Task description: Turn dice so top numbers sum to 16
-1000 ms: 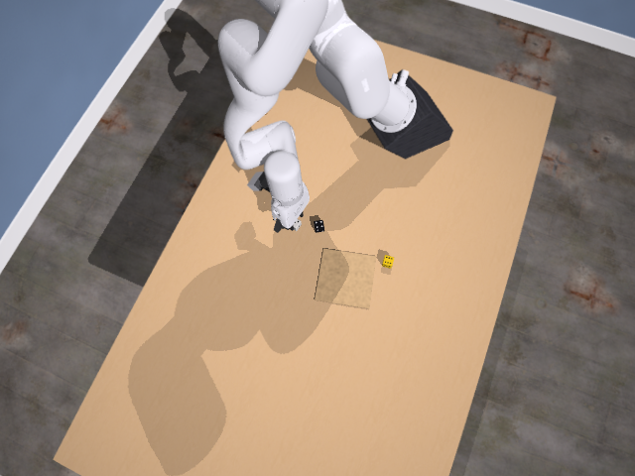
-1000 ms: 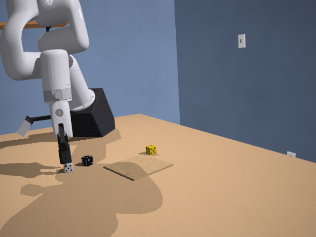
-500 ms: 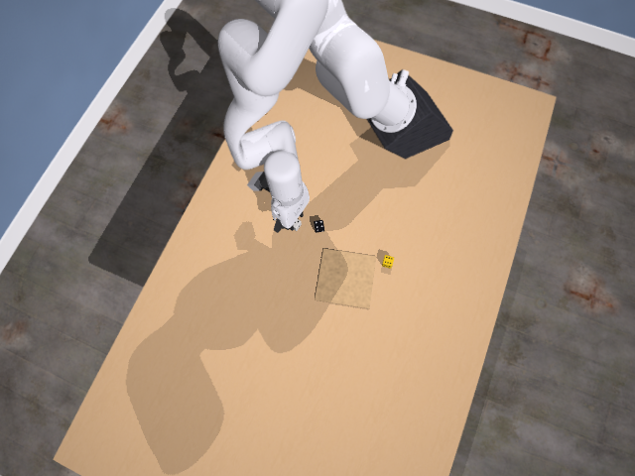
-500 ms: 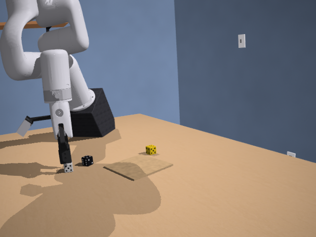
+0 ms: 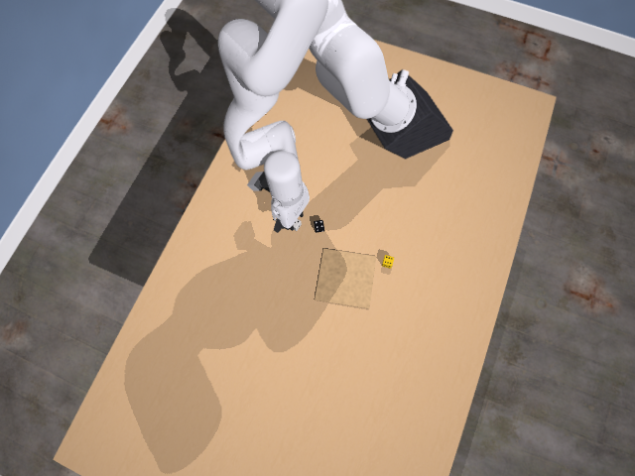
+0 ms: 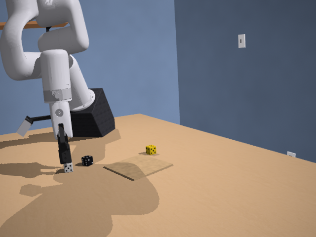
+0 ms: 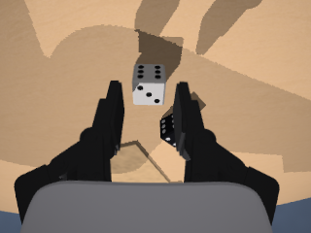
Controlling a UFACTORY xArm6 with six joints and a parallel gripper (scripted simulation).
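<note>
The white die is 40 mm below my hand. Also, from my hand: tan mat 180 mm to the left, 90 mm ahead, 50 mm below; yellow die 270 mm to the left, 40 mm below, 10 mm ahead; black die 70 mm to the left, 40 mm below, 20 mm behind.
</note>
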